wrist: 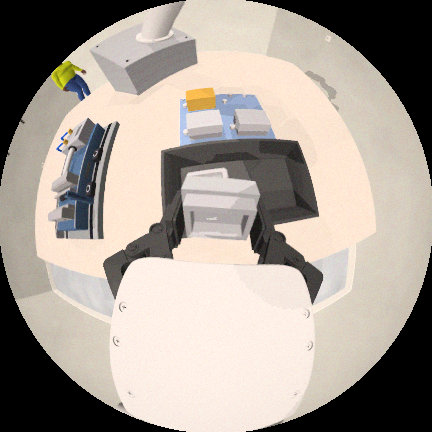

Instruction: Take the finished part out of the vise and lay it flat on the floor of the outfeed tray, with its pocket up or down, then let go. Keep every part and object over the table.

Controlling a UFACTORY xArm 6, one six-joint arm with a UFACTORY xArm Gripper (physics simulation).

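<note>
The finished part, a light grey block with a rectangular pocket, is held between the two black fingers of my gripper. Its pocket faces the camera. My gripper is shut on its left and right sides. The part overlaps the front left of the dark outfeed tray in view; its exact height above the tray floor is unclear. Another light part lies in the left of the tray, mostly hidden behind the held part. The blue vise with grey jaws stands at the left, and no part shows between its jaws.
Behind the tray, a light blue plate carries an orange block and two light grey blocks. A grey box with a white column stands at the back left. A person shows beyond the table.
</note>
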